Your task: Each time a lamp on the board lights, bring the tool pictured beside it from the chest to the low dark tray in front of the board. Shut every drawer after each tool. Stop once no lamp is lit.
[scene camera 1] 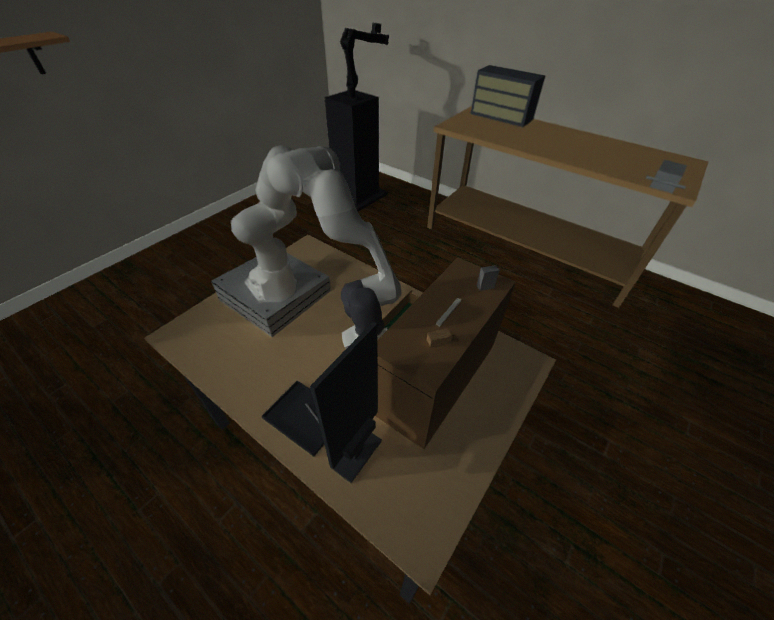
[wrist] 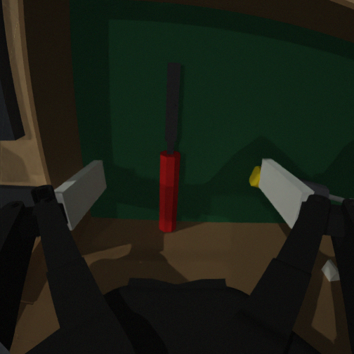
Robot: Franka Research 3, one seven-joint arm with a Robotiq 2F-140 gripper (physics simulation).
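A drawer [scene camera 1: 396,317] [wrist: 225,75] with a green floor stands open on the wooden chest [scene camera 1: 401,403]. In the wrist view, a red-handled tool [wrist: 169,192] with a long dark blade lies in it. My gripper [wrist: 181,173] is open; its fingers stand on either side of the red handle, apart from it, the left one nearer. In the scene view the fingers are hidden. A yellow-ended tool [wrist: 255,177] lies partly hidden behind the right finger. The dark tray [scene camera 1: 287,414] holds a thin light item [scene camera 1: 311,410]. The board [scene camera 1: 350,393] shows its back, so lamps and pictures are hidden.
On the chest top lie a pale bar [scene camera 1: 448,311], a small wooden block [scene camera 1: 439,337] and a grey box [scene camera 1: 487,277]. The board stands close to the chest's near end. A white drawer handle [wrist: 330,270] shows at lower right in the wrist view.
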